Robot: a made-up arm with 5 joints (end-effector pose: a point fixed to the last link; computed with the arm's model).
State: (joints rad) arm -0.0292 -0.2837 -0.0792 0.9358 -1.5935
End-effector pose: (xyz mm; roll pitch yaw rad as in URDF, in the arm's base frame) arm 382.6 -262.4 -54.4 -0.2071 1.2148 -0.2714
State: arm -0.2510 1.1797 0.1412 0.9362 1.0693
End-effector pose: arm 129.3 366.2 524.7 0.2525 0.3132 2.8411
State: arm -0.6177 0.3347 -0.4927 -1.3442 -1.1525
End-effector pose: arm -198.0 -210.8 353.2 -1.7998 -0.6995 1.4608
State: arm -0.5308 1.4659 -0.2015 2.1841 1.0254
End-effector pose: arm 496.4 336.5 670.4 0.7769 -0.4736 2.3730
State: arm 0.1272 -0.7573 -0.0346 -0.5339 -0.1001
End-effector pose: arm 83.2 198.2 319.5 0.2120 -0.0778 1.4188
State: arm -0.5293 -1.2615 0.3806 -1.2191 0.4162
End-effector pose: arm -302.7 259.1 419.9 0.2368 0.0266 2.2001
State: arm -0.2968 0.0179 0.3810 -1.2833 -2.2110
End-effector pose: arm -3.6 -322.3 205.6 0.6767 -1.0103 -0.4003
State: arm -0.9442 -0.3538 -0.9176 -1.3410 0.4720
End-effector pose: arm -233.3 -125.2 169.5 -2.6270 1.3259 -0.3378
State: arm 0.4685 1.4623 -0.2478 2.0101 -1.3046
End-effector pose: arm 686.3 -365.3 449.1 0.8111 0.1756 0.4154
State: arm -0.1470 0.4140 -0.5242 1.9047 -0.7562
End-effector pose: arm 503.5 -317.9 -143.9 1.4832 0.6895 1.0627
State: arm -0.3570 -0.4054 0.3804 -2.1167 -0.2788
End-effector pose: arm -396.3 9.0 119.3 -1.5440 -0.1367 1.9979
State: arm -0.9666 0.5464 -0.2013 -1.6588 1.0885
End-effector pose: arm 64.8 -337.2 -146.0 2.2539 1.0815 -0.4712
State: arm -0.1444 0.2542 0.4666 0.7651 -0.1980
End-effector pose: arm 424.2 472.2 157.8 0.5795 0.3355 1.9031
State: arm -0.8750 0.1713 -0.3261 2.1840 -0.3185
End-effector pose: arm 356.4 -488.4 -94.6 2.2316 1.0696 1.7350
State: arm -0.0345 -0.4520 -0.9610 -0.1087 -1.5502
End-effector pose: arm -170.5 -454.5 456.9 -0.3926 0.1362 -0.9454
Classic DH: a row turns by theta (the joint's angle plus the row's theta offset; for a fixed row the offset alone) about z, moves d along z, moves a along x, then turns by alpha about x. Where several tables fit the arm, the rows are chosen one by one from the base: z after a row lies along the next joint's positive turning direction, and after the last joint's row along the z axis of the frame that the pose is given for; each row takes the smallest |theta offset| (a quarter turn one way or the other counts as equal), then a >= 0, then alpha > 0; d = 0 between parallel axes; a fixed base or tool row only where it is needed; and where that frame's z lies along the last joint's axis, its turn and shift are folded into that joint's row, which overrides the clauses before.
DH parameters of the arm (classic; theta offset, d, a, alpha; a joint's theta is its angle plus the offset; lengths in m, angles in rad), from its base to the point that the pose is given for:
base (fixed): 1.3711 0.4234 0.0398 1.8026
joint 1: 1.5243 0.0209 -0.0633 -1.3765
joint 2: -1.3345 -0.101 -0.225 -1.5708
joint 3: 0 -0.36 0.356 -1.5708
joint 4: 0 -0.149 -0.056 1.5708
joint 5: 0.9128 0 0.2894 0
tool (fixed): 0.658 0.335 0 0

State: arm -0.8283 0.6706 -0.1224 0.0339 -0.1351
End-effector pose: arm 242.3 194.1 373.5 -0.5354 0.6457 1.5883
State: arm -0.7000 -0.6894 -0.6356 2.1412 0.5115
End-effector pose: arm -51.2 -547.4 -18.0 2.0718 0.6291 0.5407
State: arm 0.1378 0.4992 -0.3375 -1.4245 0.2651
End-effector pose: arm 16.2 283.1 86.3 -1.8702 -0.0394 1.1559
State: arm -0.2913 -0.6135 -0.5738 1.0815 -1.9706
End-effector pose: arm -5.8 -657.2 234.8 -1.5316 0.5791 -1.9834
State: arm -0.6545 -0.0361 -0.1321 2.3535 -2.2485
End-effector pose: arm 307.6 -660.0 62.3 -2.2706 0.0065 -2.1837
